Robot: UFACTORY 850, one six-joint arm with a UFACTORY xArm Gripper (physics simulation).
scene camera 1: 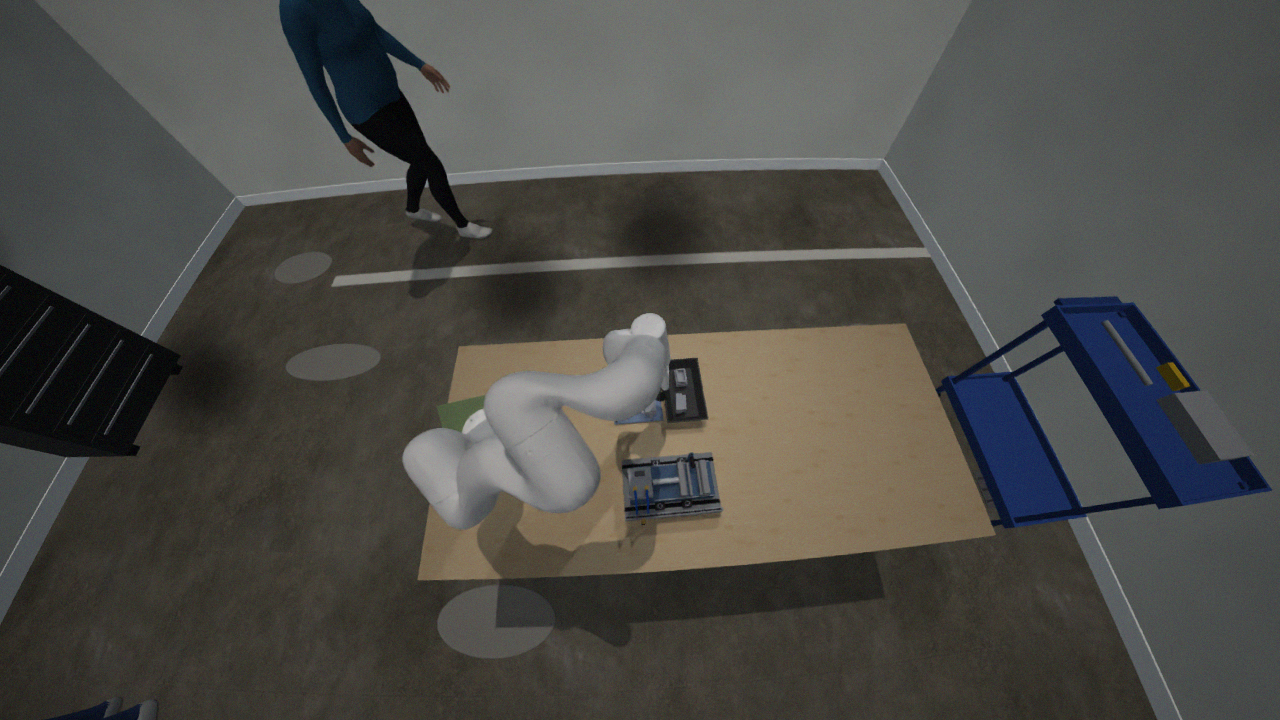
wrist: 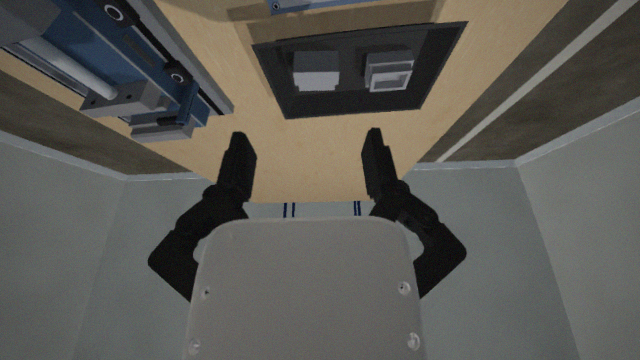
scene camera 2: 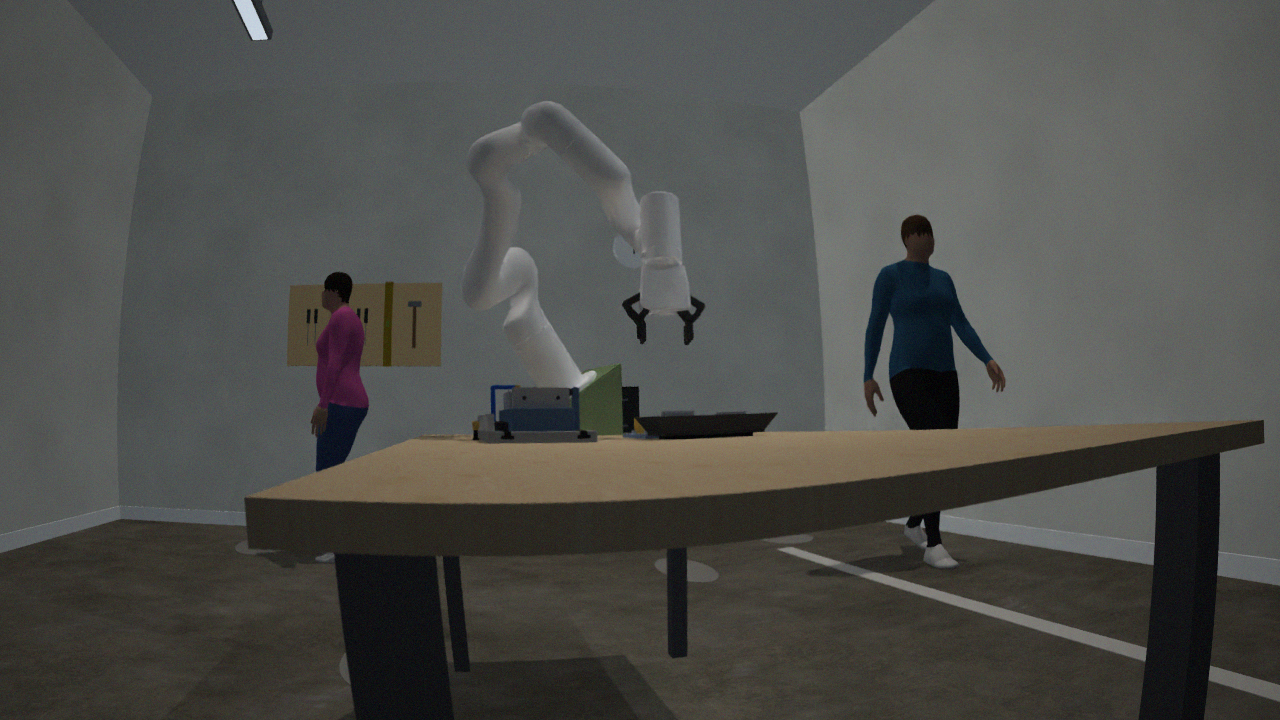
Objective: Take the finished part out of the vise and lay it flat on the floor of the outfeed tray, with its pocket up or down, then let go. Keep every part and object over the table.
Labels:
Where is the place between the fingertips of my gripper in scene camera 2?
At 665,342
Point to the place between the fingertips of my gripper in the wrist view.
At 307,142

